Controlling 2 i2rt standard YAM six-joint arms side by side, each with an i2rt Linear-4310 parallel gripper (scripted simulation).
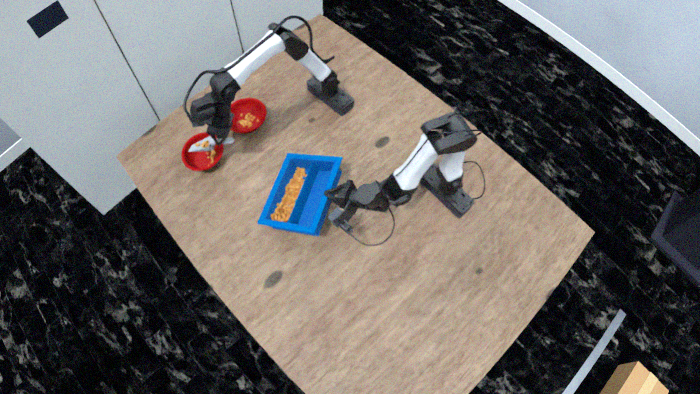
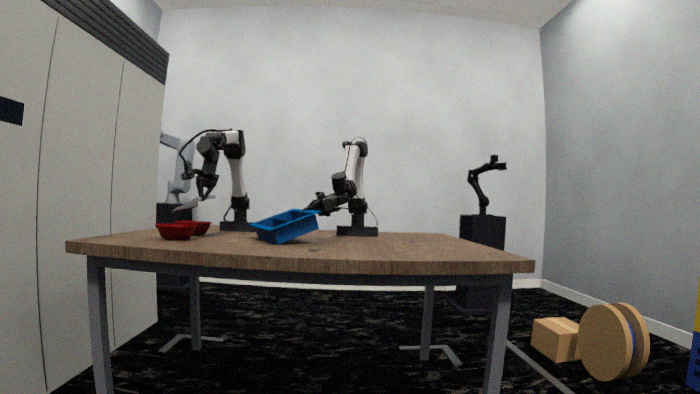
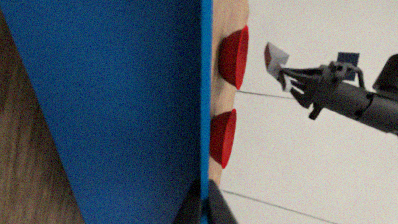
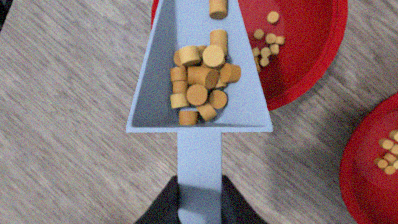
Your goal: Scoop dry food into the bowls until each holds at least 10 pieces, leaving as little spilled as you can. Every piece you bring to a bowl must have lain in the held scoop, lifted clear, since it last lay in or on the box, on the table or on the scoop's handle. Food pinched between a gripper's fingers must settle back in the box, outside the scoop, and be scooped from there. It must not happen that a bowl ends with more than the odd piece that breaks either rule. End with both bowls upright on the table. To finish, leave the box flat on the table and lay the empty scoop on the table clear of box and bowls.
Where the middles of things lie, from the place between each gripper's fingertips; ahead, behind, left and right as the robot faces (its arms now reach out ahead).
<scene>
Right now the blue box (image 1: 307, 204) is 80 mm to the right of my left hand (image 1: 324, 193), 50 mm below it and 40 mm ahead of it. The rest, counted from my left hand: grey scoop (image 3: 275, 58) (410 mm to the right, 160 mm ahead, 10 mm above).
My right gripper is now 30 mm to the left of the grey scoop, 30 mm short of it and 20 mm above it. From my right hand the other things lie so: blue box: 300 mm to the left, 90 mm behind, 80 mm below.
</scene>
